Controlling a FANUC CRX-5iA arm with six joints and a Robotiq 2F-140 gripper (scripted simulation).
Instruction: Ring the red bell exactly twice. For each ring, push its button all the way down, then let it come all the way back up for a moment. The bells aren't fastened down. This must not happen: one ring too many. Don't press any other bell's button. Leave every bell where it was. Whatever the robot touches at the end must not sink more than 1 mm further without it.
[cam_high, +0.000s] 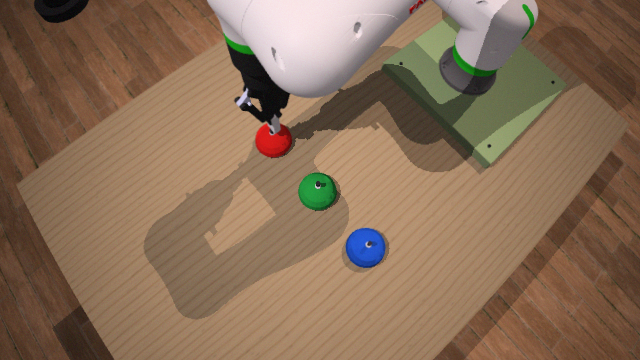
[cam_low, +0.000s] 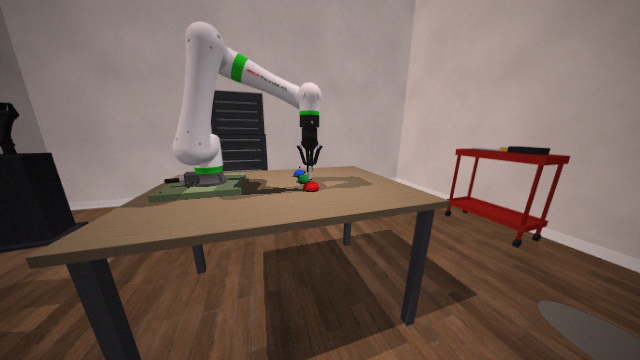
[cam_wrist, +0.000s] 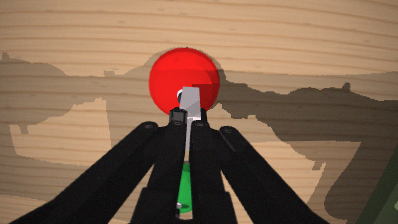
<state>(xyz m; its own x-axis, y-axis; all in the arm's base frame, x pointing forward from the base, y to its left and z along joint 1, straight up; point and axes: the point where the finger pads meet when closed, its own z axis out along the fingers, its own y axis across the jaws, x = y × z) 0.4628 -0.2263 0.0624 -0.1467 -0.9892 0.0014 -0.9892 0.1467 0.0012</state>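
Now: the red bell 10 mm ahead of my hand and 60 mm below it. Round my hand: blue bell 50 mm ahead, 310 mm to the left, 50 mm below; green bell 30 mm ahead, 160 mm to the left, 50 mm below.
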